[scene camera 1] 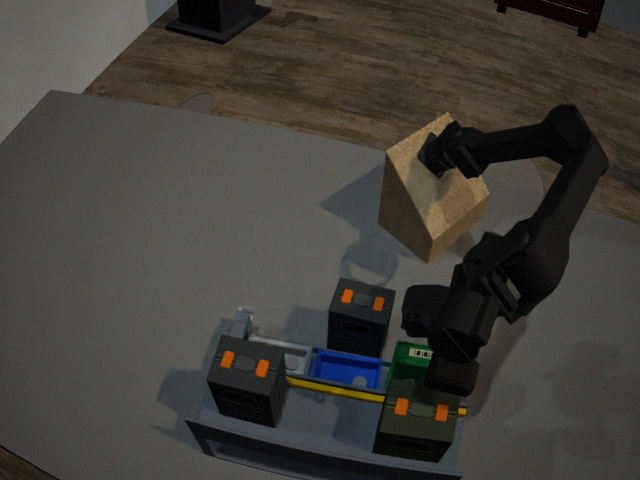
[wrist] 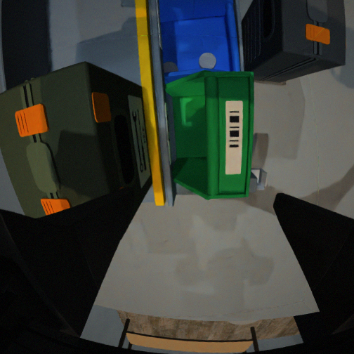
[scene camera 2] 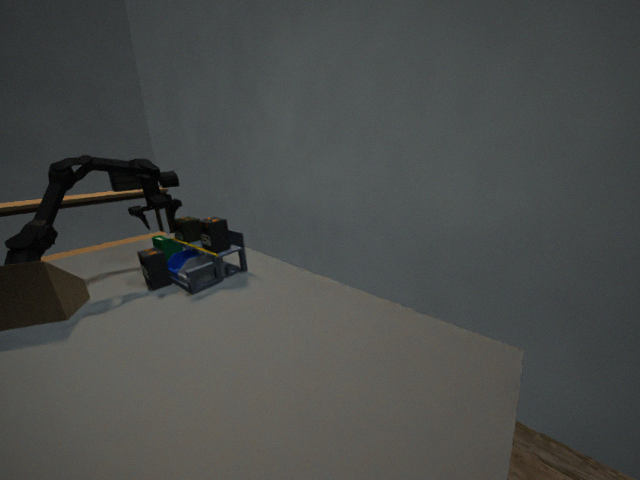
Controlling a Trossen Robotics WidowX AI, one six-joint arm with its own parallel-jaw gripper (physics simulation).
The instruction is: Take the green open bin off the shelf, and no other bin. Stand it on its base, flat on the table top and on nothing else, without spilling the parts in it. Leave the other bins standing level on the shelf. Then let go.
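Where they show: gripper, fingertip midpoint: (scene camera 2: 161,226); arm's base, link origin: (scene camera 1: 435,155) (scene camera 2: 19,272).
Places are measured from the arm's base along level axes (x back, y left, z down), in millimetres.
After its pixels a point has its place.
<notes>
The green open bin (scene camera 1: 405,359) @[x -396, y 132, z 16 mm] (scene camera 2: 166,246) @[x -387, y 110, z 42 mm] (wrist: 229,185) stands at the end of the shelf (scene camera 1: 336,387) (scene camera 2: 243,259) @[x -635, y -77, z 103 mm] (wrist: 156,185), behind its yellow rail, next to the blue bin (scene camera 1: 343,365) @[x -388, y 32, z 147 mm] (scene camera 2: 180,259) @[x -426, y 106, z 107 mm] (wrist: 197,37). The green bin's labelled face points away from the rail; no parts can be made out in it. A grey bin (scene camera 1: 301,356) @[x -410, y -36, z 144 mm] (scene camera 2: 202,277) @[x -470, y -103, z 121 mm] is beyond the blue one. My gripper (scene camera 1: 453,357) @[x -387, y 192, z -24 mm] (scene camera 2: 160,227) @[x -387, y 192, z -24 mm] (wrist: 206,197) is open and empty, pointing down above the green bin's outer end. Its fingers are spread across the bin's depth. Its fingertips are hidden in scene camera 1.
An olive case (scene camera 1: 416,431) @[x -513, y 201, z -40 mm] (scene camera 2: 187,228) @[x -479, y 140, z -10 mm] (wrist: 70,145) and a dark case (scene camera 1: 247,382) @[x -570, y -11, z -66 mm] (scene camera 2: 214,235) @[x -541, y -76, z -17 mm] stand on the upper deck. Another dark case (scene camera 1: 360,320) @[x -361, y 40, z 32 mm] (scene camera 2: 154,268) @[x -331, y -20, z 76 mm] (wrist: 300,42) stands before the blue bin. A wooden block (scene camera 1: 405,206) @[x -98, y -10, z 56 mm] (scene camera 2: 36,297) @[x -30, y -53, z 69 mm] is farther off.
</notes>
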